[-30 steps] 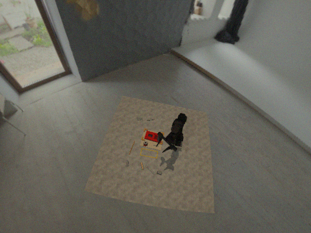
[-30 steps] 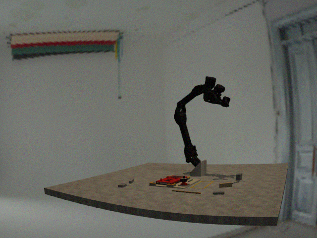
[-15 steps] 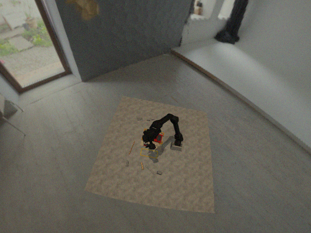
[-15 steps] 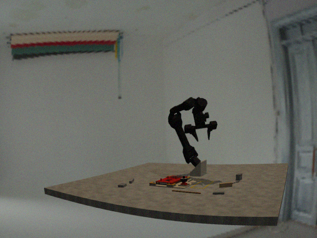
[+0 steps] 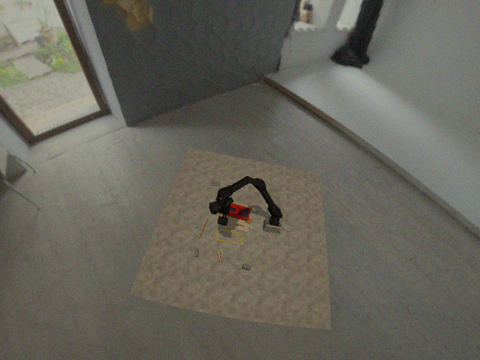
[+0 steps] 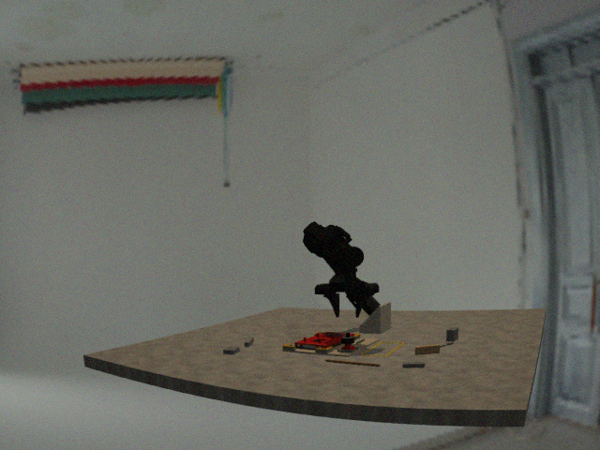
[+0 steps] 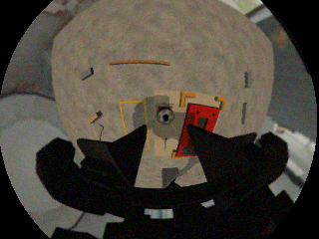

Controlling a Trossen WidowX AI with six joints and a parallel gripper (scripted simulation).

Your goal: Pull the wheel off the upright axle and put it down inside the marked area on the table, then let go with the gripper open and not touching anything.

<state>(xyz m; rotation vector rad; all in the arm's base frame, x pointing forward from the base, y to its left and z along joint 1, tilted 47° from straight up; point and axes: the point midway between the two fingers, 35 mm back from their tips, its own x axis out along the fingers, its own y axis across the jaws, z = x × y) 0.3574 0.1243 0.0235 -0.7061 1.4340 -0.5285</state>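
Now: gripper tip 10 mm past the dark wheel and 70 mm above it. The rest, counted from my gripper tip: short wooden piece 40 mm behind, 250 mm to the left, 100 mm below.
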